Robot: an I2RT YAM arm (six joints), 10 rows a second.
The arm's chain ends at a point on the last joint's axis. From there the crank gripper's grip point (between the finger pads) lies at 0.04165 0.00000 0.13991 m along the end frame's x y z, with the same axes.
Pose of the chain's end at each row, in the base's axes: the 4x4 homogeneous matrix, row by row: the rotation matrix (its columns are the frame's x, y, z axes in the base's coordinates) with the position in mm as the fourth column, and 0 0 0 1 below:
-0.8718 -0.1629 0.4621 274.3; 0.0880 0.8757 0.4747 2.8; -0.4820 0.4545 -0.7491 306.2; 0 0 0 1
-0.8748 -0.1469 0.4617 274.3; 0.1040 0.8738 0.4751 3.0; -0.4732 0.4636 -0.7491 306.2; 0 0 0 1
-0.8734 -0.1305 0.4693 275.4; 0.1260 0.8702 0.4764 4.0; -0.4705 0.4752 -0.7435 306.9; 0 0 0 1
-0.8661 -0.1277 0.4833 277.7; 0.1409 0.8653 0.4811 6.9; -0.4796 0.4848 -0.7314 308.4; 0 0 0 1
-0.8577 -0.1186 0.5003 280.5; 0.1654 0.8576 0.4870 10.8; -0.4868 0.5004 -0.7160 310.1; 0 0 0 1
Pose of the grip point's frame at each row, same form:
-0.8718 -0.1629 0.4621 302.6; 0.0880 0.8757 0.4747 72.9; -0.4820 0.4545 -0.7491 181.3; 0 0 0 1
-0.8748 -0.1469 0.4617 302.5; 0.1040 0.8738 0.4751 73.8; -0.4732 0.4636 -0.7491 181.7; 0 0 0 1
-0.8734 -0.1305 0.4693 304.7; 0.1260 0.8702 0.4764 75.9; -0.4705 0.4752 -0.7435 183.3; 0 0 0 1
-0.8661 -0.1277 0.4833 309.2; 0.1409 0.8653 0.4811 80.1; -0.4796 0.4848 -0.7314 186.1; 0 0 0 1
-0.8577 -0.1186 0.5003 314.8; 0.1654 0.8576 0.4870 85.8; -0.4868 0.5004 -0.7160 189.6; 0 0 0 1

